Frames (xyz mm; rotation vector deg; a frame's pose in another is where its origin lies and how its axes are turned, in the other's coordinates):
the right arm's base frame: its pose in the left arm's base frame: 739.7 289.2 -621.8 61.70 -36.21 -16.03
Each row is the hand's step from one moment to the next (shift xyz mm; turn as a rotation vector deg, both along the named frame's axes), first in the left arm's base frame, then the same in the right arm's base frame.
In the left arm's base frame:
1: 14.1 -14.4 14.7 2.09 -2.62 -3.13
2: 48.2 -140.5 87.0 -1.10 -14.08 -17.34
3: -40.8 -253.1 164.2 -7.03 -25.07 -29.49
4: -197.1 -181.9 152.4 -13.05 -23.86 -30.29
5: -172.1 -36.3 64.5 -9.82 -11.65 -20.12
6: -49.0 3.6 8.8 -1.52 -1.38 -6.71
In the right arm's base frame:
1: 23.5 5.1 6.7 1.91 -4.15 -0.36
2: 139.0 7.9 101.3 0.32 -21.71 5.36
3: 151.8 31.9 261.9 -2.97 -36.99 13.06
4: -12.0 67.9 300.7 -8.63 -36.62 15.55
5: -95.9 55.2 151.2 -8.77 -22.29 7.97
6: -37.6 13.7 29.8 -2.80 -6.43 -0.23

